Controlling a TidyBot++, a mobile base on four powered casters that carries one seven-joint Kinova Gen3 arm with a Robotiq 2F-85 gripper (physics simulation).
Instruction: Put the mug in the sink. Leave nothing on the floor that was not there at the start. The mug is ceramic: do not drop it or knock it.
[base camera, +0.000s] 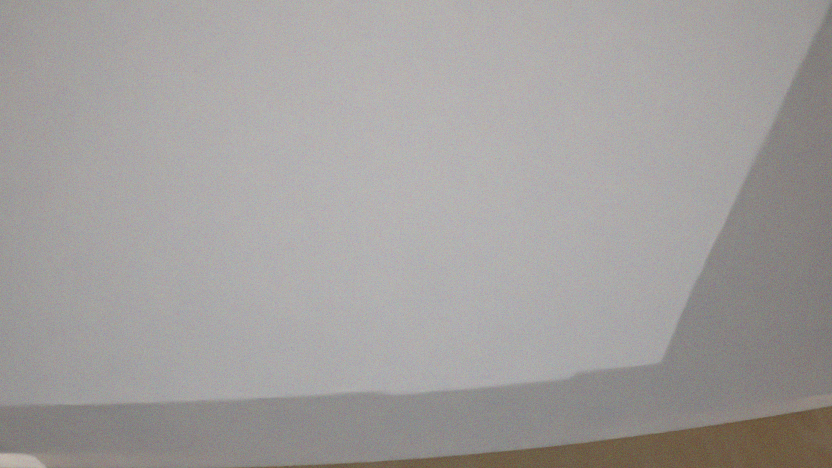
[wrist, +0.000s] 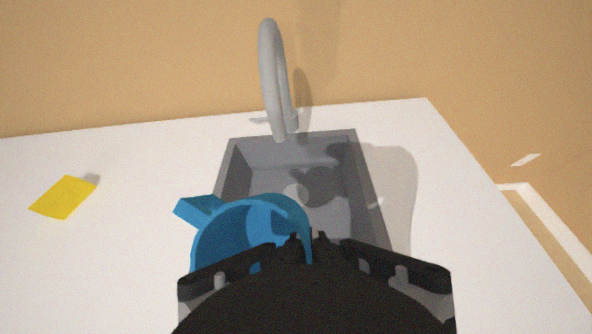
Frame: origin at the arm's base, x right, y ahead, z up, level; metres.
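Seen in the pictures: gripper, fingertip midpoint: (wrist: 308, 236).
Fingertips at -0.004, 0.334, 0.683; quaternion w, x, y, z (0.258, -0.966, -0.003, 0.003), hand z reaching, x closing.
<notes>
Pixels of each thing's top centre, then the offset from my fingertips to it, as dx, dy, dz. Level surfaces: height alone.
- blue mug, middle of its top: (wrist: 224, 215) -0.057, +0.003, +0.065
- yellow sponge, middle of its top: (wrist: 54, 192) -0.633, +0.145, -0.124
- white countertop, its level: dz -0.169
The blue mug (wrist: 222, 237) is upright in the wrist view, with its open top visible and its handle pointing up and left. My gripper (wrist: 308, 236) is shut on the right side of the mug's wall. The mug is held up over the near left part of the grey sink (wrist: 364, 192), hiding part of its left edge; its exact height above the sink cannot be told. A shadow shaped like the mug falls inside the basin. The near end of the sink is hidden by the mug and gripper. The mug and sink do not show in the base camera view.
A grey curved faucet (wrist: 271, 75) rises behind the sink and arches toward its far edge. A yellow sponge (wrist: 63, 198) lies on the white countertop (wrist: 125, 260) at left. A tan wall (wrist: 150, 60) stands behind. A pale cabinet front (base camera: 349, 203) fills most of the base camera view.
</notes>
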